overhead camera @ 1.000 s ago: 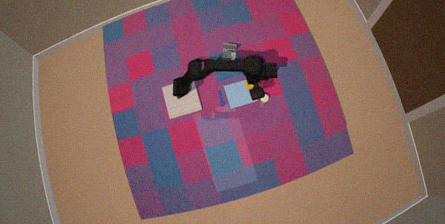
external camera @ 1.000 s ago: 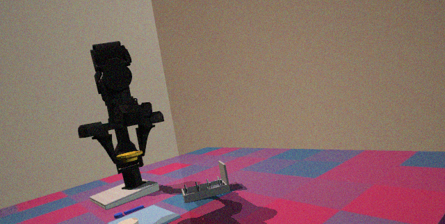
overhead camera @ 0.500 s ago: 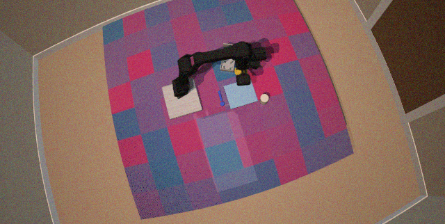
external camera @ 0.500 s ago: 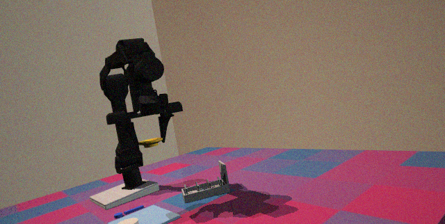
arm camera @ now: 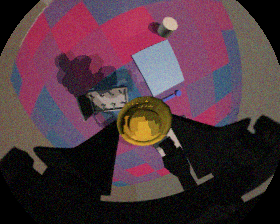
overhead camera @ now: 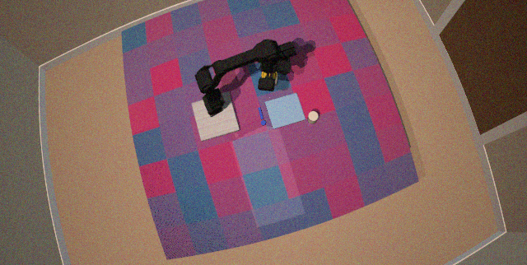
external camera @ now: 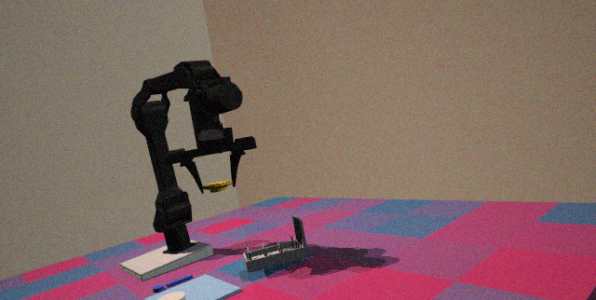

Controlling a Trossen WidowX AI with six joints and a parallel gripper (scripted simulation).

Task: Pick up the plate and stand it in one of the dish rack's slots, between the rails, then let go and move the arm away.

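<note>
Right now my gripper tip is 15 cm above the grey dish rack, 8 cm to the right of it and 5 cm short of it. From my gripper tip the other things lie so: yellow plate (1 cm above); then blue spoon (17 cm below, 10 cm to the right, 9 cm behind); then light blue square mat (18 cm below, 12 cm to the right, 2 cm ahead).
</note>
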